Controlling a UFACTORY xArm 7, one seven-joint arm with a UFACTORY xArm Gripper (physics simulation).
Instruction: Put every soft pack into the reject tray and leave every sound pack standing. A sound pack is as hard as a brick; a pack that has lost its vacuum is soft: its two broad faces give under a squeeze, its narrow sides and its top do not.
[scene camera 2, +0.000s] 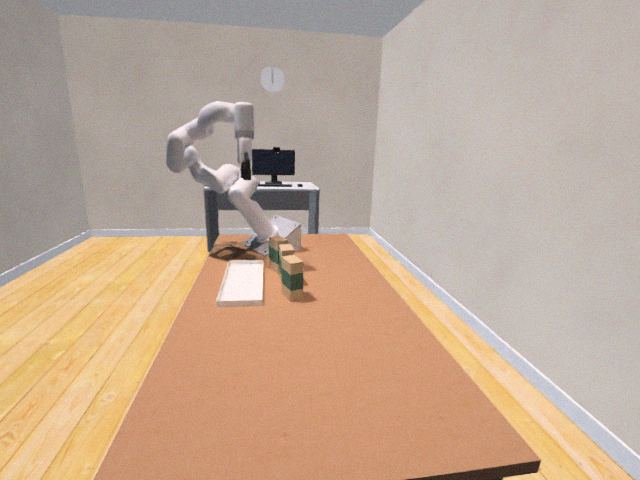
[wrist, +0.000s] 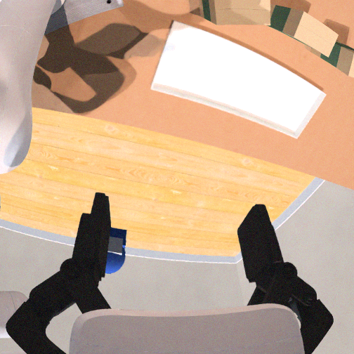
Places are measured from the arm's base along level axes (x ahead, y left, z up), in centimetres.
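Pixels of known places: gripper, fingertip midpoint: (scene camera 2: 245, 179); arm's base at its link origin: (scene camera 2: 267, 234).
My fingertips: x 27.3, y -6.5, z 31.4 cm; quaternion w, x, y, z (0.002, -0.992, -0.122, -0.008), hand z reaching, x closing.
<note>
Ahead of a thing's pixels: the offset from my fingertips to its middle. Level surfaces: height alone.
Three tan packs with green bands stand upright in a row on the table: the nearest @(dx +31.4, dy +19.7, dz -30.9 cm) (scene camera 2: 292, 280) (wrist: 345, 61), the middle one @(dx +17.8, dy +17.3, dz -30.9 cm) (scene camera 2: 286, 249) (wrist: 314, 33) and the farthest @(dx +5.3, dy +13.5, dz -30.9 cm) (scene camera 2: 278, 241) (wrist: 240, 11). In the scene view they partly overlap; in the wrist view the top and right edges cut some off. Which are soft cannot be told by looking. The white reject tray @(dx +19.3, dy +0.7, dz -36.9 cm) (scene camera 2: 241, 283) (wrist: 235, 70) lies flat beside the row, with no pack in it. My gripper (scene camera 2: 246, 176) (wrist: 180, 213) is open and empty, high above the table, pointing down, away from packs and tray.
The brown table @(dz -38.0 cm) (scene camera 2: 320, 372) (wrist: 210, 132) bears the packs and the tray. The arm's base plate and a grey wedge-shaped box (scene camera 2: 290, 232) are at its far end. Behind stands a desk (scene camera 2: 263, 200) with a monitor (scene camera 2: 273, 162). A blue object (wrist: 115, 262) shows behind the left finger.
</note>
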